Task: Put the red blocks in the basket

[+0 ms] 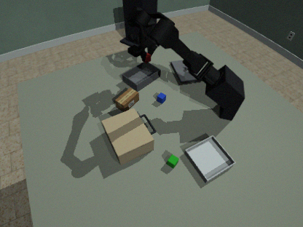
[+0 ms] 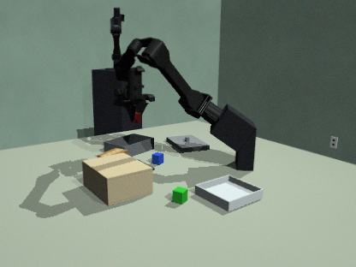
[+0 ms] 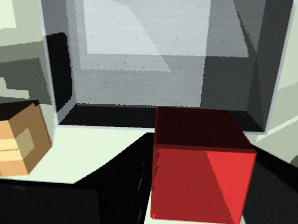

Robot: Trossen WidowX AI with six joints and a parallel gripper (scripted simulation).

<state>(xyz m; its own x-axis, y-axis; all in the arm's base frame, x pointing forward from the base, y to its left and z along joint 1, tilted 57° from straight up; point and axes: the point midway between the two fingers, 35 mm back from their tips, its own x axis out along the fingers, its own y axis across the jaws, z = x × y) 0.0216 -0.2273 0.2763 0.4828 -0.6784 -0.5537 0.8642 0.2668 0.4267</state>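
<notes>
The shallow tray is 23 cm ahead of my hand, 49 cm to the left of it and 16 cm below it. Also, from my hand: blue block: 8 cm ahead, 16 cm to the left, 15 cm below; then knobbed lid: 20 cm behind, 14 cm to the left, 15 cm below; then brown box: 20 cm ahead, 4 cm to the left, 13 cm below.
</notes>
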